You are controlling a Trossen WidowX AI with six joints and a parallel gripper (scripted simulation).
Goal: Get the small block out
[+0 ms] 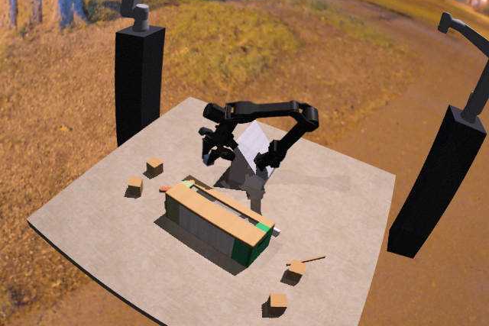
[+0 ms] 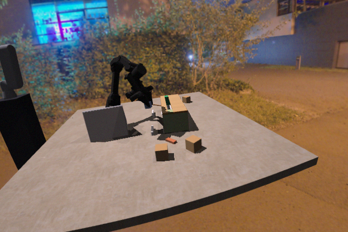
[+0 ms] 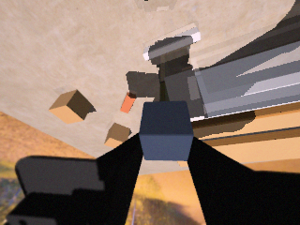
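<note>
The small blue block lies 10 mm behind my gripper tip and 10 mm to the left of it. Also, from my gripper tip: reddish piece: 60 mm ahead, 140 mm to the right, 170 mm below; box: 130 mm ahead, 150 mm to the left, 110 mm below; thin stick: 150 mm ahead, 500 mm to the left, 170 mm below.
</note>
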